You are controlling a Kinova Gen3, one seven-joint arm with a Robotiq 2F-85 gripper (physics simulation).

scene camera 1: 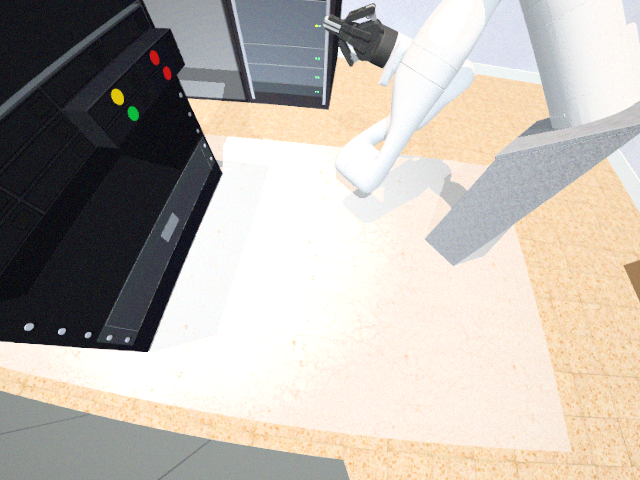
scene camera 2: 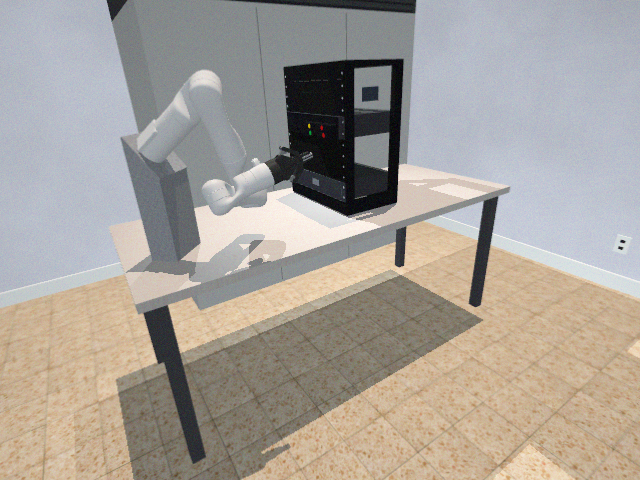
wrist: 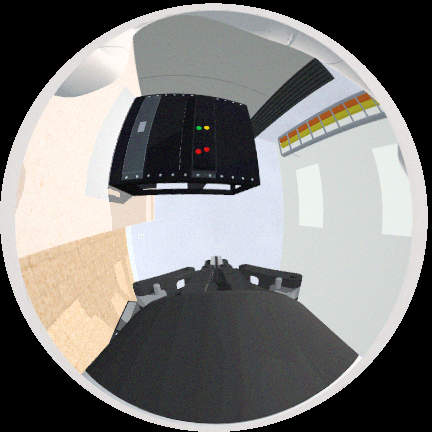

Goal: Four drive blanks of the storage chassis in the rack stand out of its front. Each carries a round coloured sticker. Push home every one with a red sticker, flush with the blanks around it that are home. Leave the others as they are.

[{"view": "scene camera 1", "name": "my gripper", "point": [324, 20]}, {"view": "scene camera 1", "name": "black rack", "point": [101, 234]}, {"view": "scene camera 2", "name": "my gripper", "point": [311, 154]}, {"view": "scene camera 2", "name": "black rack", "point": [332, 178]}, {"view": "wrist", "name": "my gripper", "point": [215, 262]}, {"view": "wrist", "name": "black rack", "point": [147, 151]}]
